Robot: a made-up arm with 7 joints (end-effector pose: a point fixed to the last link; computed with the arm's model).
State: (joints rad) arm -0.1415 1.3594 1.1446 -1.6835 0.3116 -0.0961 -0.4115
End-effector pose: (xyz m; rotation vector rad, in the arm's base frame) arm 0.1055 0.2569 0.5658 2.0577 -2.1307 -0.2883
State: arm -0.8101 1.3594 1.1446 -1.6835 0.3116 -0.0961 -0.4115
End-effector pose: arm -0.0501 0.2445 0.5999 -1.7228 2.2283 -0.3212
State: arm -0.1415 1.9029 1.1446 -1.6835 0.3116 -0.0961 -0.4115
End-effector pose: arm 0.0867 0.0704 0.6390 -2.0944 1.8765 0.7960
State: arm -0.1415 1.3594 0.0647 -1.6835 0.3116 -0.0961 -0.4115
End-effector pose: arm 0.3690 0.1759 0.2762 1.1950 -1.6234 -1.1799
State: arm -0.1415 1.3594 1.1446 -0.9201 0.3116 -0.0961 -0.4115
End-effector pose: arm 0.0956 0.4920 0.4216 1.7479 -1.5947 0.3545
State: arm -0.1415 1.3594 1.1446 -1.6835 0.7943 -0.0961 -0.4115
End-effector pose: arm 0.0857 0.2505 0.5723 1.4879 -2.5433 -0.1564
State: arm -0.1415 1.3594 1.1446 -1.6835 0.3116 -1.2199 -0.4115
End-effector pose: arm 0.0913 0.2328 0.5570 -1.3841 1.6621 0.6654
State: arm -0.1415 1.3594 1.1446 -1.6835 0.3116 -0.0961 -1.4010
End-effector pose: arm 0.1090 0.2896 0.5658 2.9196 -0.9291 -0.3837
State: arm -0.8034 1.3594 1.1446 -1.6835 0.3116 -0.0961 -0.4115
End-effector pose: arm -0.0485 0.2445 0.6001 -1.7286 2.2306 -0.3157
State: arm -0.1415 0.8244 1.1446 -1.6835 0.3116 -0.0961 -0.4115
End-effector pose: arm 0.1322 0.3766 0.4102 1.6655 -1.9890 0.2212
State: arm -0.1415 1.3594 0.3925 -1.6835 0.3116 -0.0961 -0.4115
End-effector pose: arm 0.3261 0.2036 0.3924 1.4683 -1.8078 -0.9595
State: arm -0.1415 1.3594 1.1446 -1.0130 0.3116 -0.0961 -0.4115
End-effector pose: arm 0.1003 0.4701 0.4477 1.7923 -1.6629 0.2866
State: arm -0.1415 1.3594 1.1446 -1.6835 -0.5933 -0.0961 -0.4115
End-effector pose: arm 0.1258 0.2903 0.5575 2.8236 -1.0360 -0.4936
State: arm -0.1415 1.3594 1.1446 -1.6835 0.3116 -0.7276 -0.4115
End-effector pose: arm 0.0978 0.2417 0.5647 -1.7732 1.9844 0.5540
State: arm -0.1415 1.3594 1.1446 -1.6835 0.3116 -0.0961 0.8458
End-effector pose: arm 0.0684 0.2431 0.5751 0.4017 -2.8644 -0.0860
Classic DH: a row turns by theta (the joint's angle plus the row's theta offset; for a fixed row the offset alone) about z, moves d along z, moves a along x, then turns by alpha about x. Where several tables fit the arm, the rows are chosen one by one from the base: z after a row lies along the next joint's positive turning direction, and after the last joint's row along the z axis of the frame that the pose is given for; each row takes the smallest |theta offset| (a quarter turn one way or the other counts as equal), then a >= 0, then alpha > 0; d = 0 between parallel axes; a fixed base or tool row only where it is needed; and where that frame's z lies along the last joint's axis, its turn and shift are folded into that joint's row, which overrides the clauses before.
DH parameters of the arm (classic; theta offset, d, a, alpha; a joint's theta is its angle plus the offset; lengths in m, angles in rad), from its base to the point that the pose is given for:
base (fixed): 0 0.2531 -0.0245 -1.2217
joint 1: 1.5708 0.0331 0.017 1.5708
joint 2: 1.2217 -0.004 -0.0144 -1.5708
joint 3: -1.5708 -0.1671 0.0185 -1.5708
joint 4: 0 0.0273 -0.0696 1.5708
joint 5: 0 -0.3414 0.0269 -1.5708
joint 6: 0 -0.0038 -0.0096 1.5708
joint 7: -1.0061 0 0.0346 0
tool (fixed): 1.0061 -0.0272 0 0

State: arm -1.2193 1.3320 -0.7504 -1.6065 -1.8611 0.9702 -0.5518
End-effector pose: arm 0.4153 0.0584 0.4361 -2.6835 -0.1565 0.0163
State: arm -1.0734 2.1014 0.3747 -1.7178 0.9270 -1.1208 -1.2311
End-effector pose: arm -0.0074 -0.0085 0.6674 -1.2661 1.1029 0.1687
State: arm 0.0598 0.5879 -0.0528 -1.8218 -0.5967 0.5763 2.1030
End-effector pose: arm 0.3493 0.1126 0.1346 -0.4275 -1.5008 1.0403
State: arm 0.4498 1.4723 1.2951 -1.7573 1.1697 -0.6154 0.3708
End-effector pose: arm 0.1117 0.2107 0.5598 0.0350 -2.9682 -0.4571
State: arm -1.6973 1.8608 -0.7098 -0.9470 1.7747 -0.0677 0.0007
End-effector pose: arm 0.1325 0.3178 0.6720 0.0493 -2.6662 0.4016
